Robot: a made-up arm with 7 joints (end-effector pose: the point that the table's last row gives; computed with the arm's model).
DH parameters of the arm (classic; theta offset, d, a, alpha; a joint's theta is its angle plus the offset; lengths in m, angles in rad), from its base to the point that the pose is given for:
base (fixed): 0 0 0 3.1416
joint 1: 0 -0.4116 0 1.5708
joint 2: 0 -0.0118 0 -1.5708
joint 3: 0 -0.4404 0 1.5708
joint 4: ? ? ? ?
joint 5: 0 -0.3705 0 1.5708
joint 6: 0 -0.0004 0 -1.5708
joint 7: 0 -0.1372 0 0
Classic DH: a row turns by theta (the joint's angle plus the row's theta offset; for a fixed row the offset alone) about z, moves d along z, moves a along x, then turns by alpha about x.
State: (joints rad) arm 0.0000 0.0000 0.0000 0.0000 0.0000 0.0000 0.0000
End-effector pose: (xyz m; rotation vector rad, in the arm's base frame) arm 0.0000 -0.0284 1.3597 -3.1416 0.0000 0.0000
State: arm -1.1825 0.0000 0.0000 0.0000 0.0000 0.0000 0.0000
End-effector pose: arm 0.0263 -0.0108 1.3597 -2.6083 -1.7511 0.0000
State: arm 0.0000 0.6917 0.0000 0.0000 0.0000 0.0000 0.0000
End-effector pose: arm 0.6047 -0.0284 1.1418 -2.9556 0.0000 1.0650
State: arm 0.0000 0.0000 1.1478 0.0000 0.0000 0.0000 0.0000
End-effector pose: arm -0.0151 -0.0186 1.3597 -2.6383 1.7056 0.0000
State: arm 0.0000 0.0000 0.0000 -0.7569 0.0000 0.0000 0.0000
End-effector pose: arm -0.3486 -0.0284 1.2211 -2.9193 0.0000 -1.1608
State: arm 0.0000 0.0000 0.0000 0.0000 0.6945 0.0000 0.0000
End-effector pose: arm -0.0003 -0.0283 1.3597 -2.9541 1.0691 0.0000
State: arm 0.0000 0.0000 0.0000 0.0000 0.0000 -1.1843 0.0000
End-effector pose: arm -0.1271 -0.0284 1.2742 -2.6067 0.0000 -1.7535
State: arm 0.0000 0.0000 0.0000 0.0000 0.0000 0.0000 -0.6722
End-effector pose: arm 0.0000 -0.0284 1.3597 -2.9658 -1.0361 0.0000
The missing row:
joint 4: 0 -0.0162 0 -1.5708
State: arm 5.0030 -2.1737 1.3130 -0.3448 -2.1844 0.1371 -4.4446
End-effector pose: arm -0.3642 -0.6487 -0.1449 -1.0513 0.2710 -1.0029
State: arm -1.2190 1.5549 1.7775 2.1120 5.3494 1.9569 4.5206
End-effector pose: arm 0.3157 0.1096 0.3791 -0.0132 0.5423 0.3211
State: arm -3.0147 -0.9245 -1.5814 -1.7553 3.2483 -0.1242 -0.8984
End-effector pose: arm 0.3395 0.4736 0.6492 0.0872 -2.1005 2.1281
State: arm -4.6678 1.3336 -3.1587 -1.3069 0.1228 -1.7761 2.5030
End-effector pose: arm -0.0266 -0.4749 0.1507 1.2153 -0.5195 0.8289
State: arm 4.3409 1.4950 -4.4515 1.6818 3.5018 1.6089 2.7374
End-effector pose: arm 0.1693 0.6249 0.5172 1.2944 0.2404 0.0471
